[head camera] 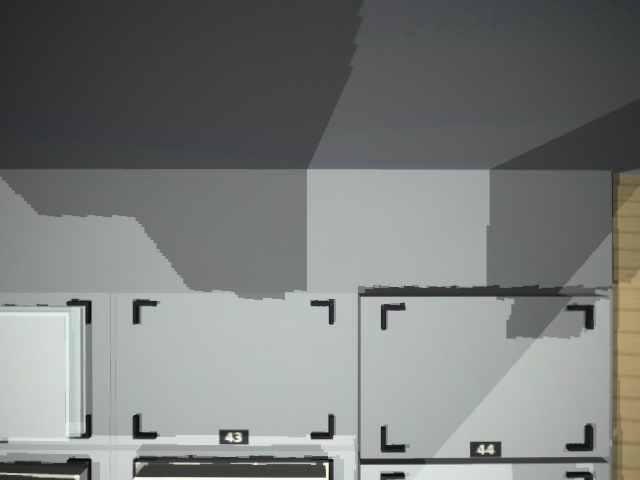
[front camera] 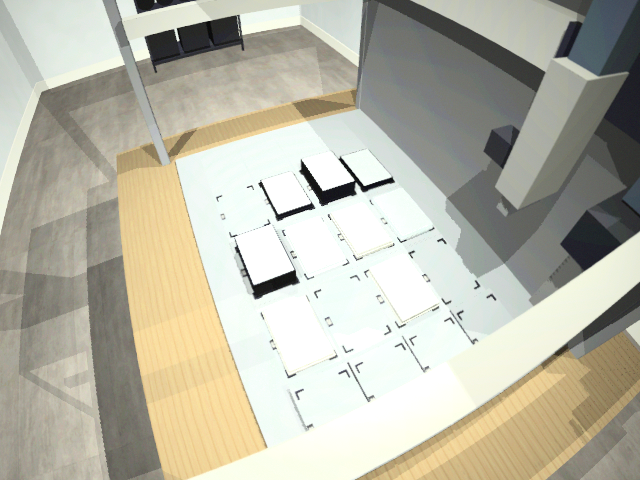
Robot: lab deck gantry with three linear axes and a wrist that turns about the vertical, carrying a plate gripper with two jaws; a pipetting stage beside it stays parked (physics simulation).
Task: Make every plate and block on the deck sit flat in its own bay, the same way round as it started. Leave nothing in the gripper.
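Frame: origin at the robot's base, x right, y back, z down, level; metres.
Seen in the pictures: robot's base at its link origin: (front camera: 217,198).
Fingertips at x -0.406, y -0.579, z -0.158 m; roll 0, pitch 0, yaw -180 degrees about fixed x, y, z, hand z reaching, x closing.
Observation:
Pixels of each thing's middle, then the offset from my fingertips to it. "*": a spot on its surface instead. Level surfaces: height alone.
- deck at its surface level: dz +0.158 m
- pale plate at a spot on its surface: (head camera: 33,374) * dz +0.144, dx +0.040, dy +0.312 m
- bay 43 at a spot on its surface: (head camera: 232,366) * dz +0.158, dx +0.040, dy +0.188 m
- cream-edged plate at a spot on its surface: (head camera: 231,471) * dz +0.147, dx +0.104, dy +0.186 m
- Bay 44 at a spot on its surface: (head camera: 485,377) * dz +0.143, dx +0.042, dy +0.023 m
In the front view, black-sided tall blocks (front camera: 265,256) (front camera: 327,170) and lower black-sided plates (front camera: 285,192) (front camera: 366,166) lie on the deck (front camera: 206,180). Pale plates (front camera: 316,246) (front camera: 402,211) and cream-edged plates (front camera: 361,227) (front camera: 404,285) (front camera: 298,333) lie among corner marks and look flat. In the head view, a pale plate (head camera: 33,374) lies left of bay 43 (head camera: 232,366), and a cream-edged plate (head camera: 231,471) shows in part below it. My gripper (front camera: 503,207) is high at the right, mostly hidden by its beige column; its jaws cannot be made out.
Bay 44 (head camera: 485,377) bears no plate, like bay 43. A beige front beam (front camera: 439,382) crosses the near side of the front view. A grey back wall (front camera: 434,103) stands behind the deck. Dark parts (front camera: 594,237) hang at the right. A post (front camera: 139,93) stands at the left.

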